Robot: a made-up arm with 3 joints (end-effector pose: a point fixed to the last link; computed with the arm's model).
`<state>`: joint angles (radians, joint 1 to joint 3).
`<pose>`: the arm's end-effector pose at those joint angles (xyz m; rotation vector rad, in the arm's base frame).
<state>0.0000 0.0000 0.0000</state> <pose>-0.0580 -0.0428 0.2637 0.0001 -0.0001 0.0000</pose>
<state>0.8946 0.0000 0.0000</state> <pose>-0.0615 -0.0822 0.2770 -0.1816 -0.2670 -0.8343</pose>
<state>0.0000 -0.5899 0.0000</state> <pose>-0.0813 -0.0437 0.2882 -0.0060 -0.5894 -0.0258</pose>
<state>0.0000 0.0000 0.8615</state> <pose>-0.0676 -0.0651 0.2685 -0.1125 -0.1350 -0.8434</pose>
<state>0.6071 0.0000 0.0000</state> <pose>-0.0564 -0.0703 0.2721 -0.1232 -0.1812 -0.5662</pose>
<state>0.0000 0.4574 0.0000</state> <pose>-0.0519 -0.0418 0.2380 0.0047 0.4569 0.0200</pose>
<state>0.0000 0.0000 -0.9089</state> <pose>-0.0700 -0.0198 0.2616 0.1188 0.1423 0.8898</pose>
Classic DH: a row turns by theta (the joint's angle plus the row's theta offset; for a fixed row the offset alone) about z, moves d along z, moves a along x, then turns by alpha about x. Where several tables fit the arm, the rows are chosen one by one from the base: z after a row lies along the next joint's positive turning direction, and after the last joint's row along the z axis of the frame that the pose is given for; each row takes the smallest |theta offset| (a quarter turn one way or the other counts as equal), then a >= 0, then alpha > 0; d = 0 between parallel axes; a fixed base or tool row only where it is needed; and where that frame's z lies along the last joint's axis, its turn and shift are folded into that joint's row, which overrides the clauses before.
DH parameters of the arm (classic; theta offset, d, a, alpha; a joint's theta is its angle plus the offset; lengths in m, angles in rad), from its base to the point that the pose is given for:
base (fixed): -0.5974 0.5464 -0.0528 2.7724
joint 1: -0.6295 0.3322 0.0007 1.9187
joint 2: -0.0822 0.0212 0.0186 -1.7728
joint 3: 0.7012 -0.1266 0.0224 -2.9361
tool (fixed): 0.6952 -0.0952 0 0

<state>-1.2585 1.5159 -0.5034</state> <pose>-0.1577 -0.0277 0.2086 -0.2898 2.0320 1.5018</pose>
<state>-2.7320 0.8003 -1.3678</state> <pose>-0.1572 -0.0937 0.2794 -0.0002 -1.0784 -1.6688</pose>
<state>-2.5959 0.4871 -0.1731</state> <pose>-0.1689 -0.0575 0.2679 -0.0123 1.0571 2.7461</pose>
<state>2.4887 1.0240 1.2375</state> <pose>-0.1465 -0.0982 0.2531 -0.4448 -0.2919 2.8563</pose>
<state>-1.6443 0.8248 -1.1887</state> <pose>-0.1628 -0.0286 0.2551 0.3978 1.7386 2.5376</pose>
